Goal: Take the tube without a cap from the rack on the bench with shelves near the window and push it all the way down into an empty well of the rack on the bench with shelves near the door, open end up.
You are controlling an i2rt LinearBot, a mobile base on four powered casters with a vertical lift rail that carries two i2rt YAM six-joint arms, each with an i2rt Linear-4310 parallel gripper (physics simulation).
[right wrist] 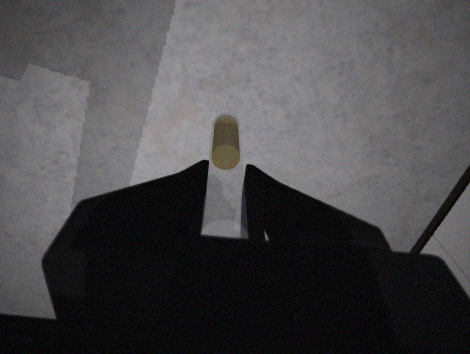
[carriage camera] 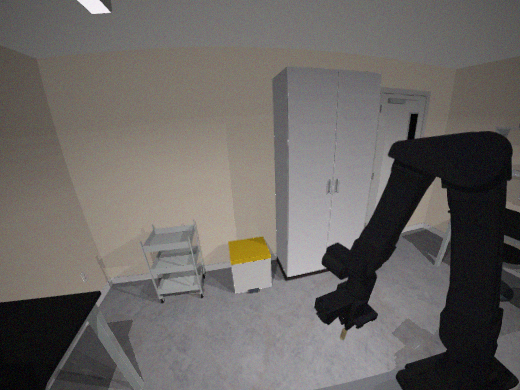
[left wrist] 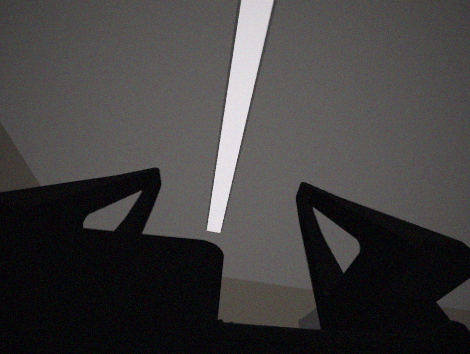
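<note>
A clear tube without a cap point(right wrist: 226, 145) point(carriage camera: 343, 333), with yellow liquid in its rounded lower end, is held between the fingers of my right gripper point(right wrist: 226, 176) point(carriage camera: 346, 324). The tube's closed end points down and away from the gripper, over the floor. Its upper end is partly hidden by the gripper body in the right wrist view. My left gripper point(left wrist: 229, 183) is open and empty, with the ceiling behind its fingers. Neither rack shows in these views.
A black bench top point(carriage camera: 45, 340) with a pale leg stands at the lower left. A three-tier cart point(carriage camera: 172, 241), a white bin with a yellow lid point(carriage camera: 250, 250) and a tall cabinet point(carriage camera: 310, 170) stand along the wall. A door point(carriage camera: 395, 130) is right of the cabinet.
</note>
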